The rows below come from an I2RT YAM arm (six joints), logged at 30 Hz.
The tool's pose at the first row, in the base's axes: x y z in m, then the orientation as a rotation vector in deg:
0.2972 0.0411 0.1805 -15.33 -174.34 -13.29
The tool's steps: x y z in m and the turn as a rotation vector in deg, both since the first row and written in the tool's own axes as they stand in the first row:
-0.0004 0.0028 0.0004 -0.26 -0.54 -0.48
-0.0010 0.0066 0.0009 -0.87 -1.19 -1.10
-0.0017 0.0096 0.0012 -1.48 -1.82 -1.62
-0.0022 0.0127 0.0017 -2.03 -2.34 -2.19
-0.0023 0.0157 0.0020 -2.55 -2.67 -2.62
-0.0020 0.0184 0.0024 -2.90 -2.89 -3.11
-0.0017 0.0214 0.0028 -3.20 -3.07 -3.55
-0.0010 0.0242 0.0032 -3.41 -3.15 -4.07
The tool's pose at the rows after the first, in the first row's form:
0.2981 0.0438 0.1805 -14.72 -174.96 -13.69
0.2993 0.0475 0.1805 -13.95 -175.70 -14.62
0.3005 0.0503 0.1805 -13.31 -176.39 -15.56
0.3015 0.0534 0.1804 -12.56 -176.98 -16.42
0.3021 0.0563 0.1806 -11.99 -177.35 -17.24
0.3023 0.0591 0.1806 -11.30 -177.63 -17.81
0.3025 0.0621 0.1807 -10.67 -177.86 -18.30
0.3023 0.0650 0.1807 -9.89 -178.01 -18.65

